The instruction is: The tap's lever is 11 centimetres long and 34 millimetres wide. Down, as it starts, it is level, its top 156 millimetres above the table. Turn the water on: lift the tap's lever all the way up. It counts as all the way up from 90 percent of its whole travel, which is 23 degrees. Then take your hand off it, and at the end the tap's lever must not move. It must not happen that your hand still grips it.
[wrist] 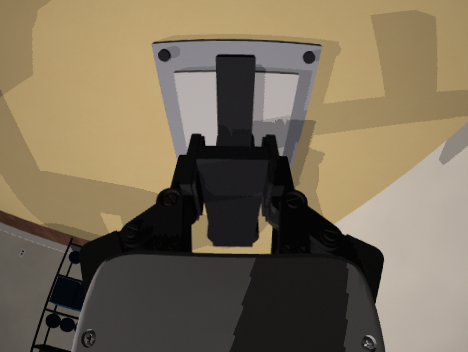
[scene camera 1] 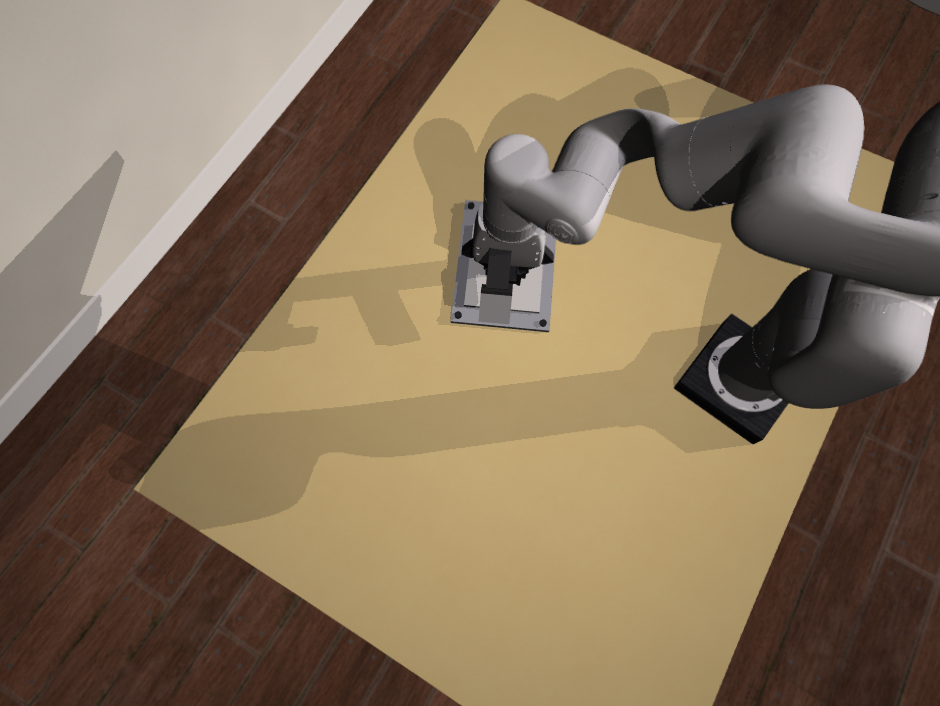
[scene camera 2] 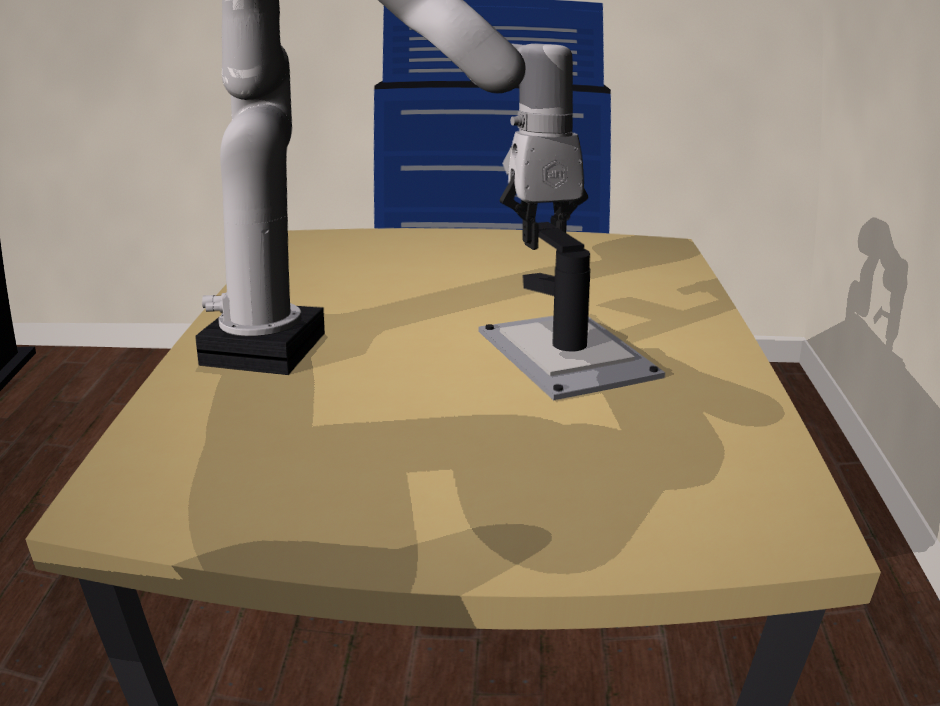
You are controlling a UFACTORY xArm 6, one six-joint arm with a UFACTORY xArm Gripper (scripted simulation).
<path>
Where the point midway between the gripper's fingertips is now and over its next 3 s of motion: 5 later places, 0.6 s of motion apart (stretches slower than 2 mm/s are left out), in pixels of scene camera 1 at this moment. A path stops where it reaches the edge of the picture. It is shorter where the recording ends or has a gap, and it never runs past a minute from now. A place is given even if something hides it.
My gripper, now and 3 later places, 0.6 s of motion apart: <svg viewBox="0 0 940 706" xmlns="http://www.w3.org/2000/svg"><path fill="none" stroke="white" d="M505 275L506 261L507 259L507 257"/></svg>
</path>
